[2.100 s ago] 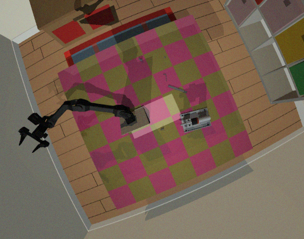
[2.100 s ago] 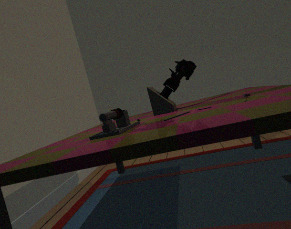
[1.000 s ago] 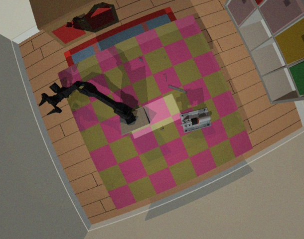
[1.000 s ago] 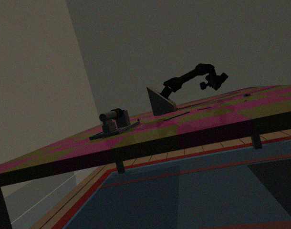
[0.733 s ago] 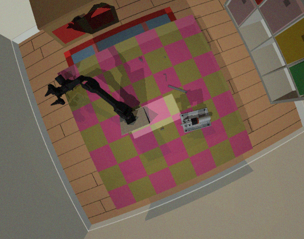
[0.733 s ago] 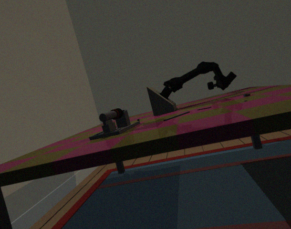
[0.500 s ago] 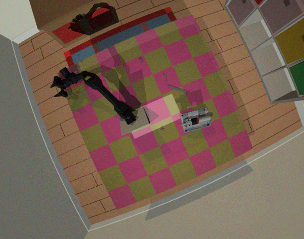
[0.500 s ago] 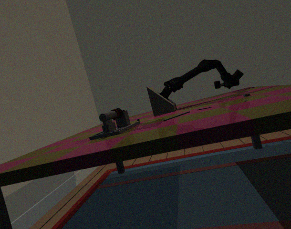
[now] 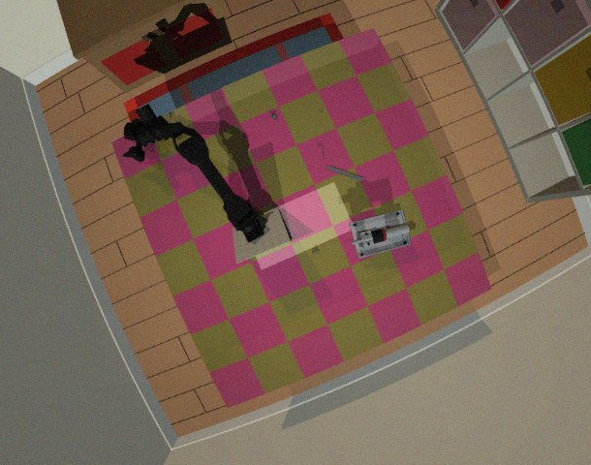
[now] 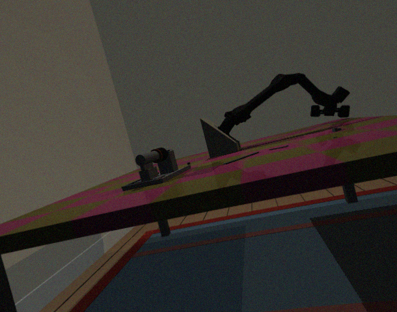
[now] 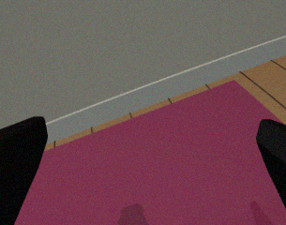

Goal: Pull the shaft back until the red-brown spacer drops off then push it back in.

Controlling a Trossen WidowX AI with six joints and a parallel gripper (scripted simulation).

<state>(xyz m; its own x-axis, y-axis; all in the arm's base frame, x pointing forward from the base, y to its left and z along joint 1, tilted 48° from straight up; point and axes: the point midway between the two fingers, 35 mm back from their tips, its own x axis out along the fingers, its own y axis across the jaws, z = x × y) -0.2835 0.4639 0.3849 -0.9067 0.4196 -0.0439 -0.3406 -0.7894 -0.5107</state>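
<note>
My gripper tip is now 84 cm to the left of the grey shaft, 71 cm short of it and 3 cm below it. Round my gripper tip: grey bolt (62 cm ahead, 20 cm to the right, 4 cm below); thin grey bar (76 cm ahead, 56 cm to the right, 4 cm below); support block (86 cm to the right, 78 cm ahead).
</note>
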